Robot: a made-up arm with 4 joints. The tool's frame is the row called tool.
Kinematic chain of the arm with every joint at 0, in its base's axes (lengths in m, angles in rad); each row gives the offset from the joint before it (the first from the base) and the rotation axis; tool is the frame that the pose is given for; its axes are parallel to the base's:
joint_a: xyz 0 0 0.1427 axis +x
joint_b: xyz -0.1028 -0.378 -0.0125 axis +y
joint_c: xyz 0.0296 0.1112 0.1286 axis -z
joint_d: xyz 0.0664 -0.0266 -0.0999 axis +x
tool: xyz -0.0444 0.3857 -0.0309
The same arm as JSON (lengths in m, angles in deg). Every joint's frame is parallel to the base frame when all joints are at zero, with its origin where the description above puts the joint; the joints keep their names.
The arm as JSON. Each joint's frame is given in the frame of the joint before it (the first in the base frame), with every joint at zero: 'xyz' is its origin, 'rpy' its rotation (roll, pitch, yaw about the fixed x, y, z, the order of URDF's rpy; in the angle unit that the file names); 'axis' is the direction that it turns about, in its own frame. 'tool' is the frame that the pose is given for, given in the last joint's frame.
{
  "units": {
    "length": "m",
    "angle": "deg"
  },
  "joints": [
    {
      "name": "joint_a",
      "type": "revolute",
      "origin": {
        "xyz": [
          0.0,
          0.0,
          0.1427
        ],
        "rpy": [
          0.0,
          0.0,
          0.0
        ]
      },
      "axis": "+x"
    },
    {
      "name": "joint_b",
      "type": "revolute",
      "origin": {
        "xyz": [
          -0.1028,
          -0.378,
          -0.0125
        ],
        "rpy": [
          0.0,
          0.0,
          0.0
        ]
      },
      "axis": "+y"
    },
    {
      "name": "joint_c",
      "type": "revolute",
      "origin": {
        "xyz": [
          0.0296,
          0.1112,
          0.1286
        ],
        "rpy": [
          0.0,
          0.0,
          0.0
        ]
      },
      "axis": "-z"
    },
    {
      "name": "joint_d",
      "type": "revolute",
      "origin": {
        "xyz": [
          0.0664,
          -0.0266,
          -0.0999
        ],
        "rpy": [
          0.0,
          0.0,
          0.0
        ]
      },
      "axis": "+x"
    }
  ],
  "tool": {
    "origin": {
      "xyz": [
        -0.0444,
        0.3857,
        -0.0309
      ],
      "rpy": [
        0.0,
        0.0,
        0.0
      ]
    }
  }
}

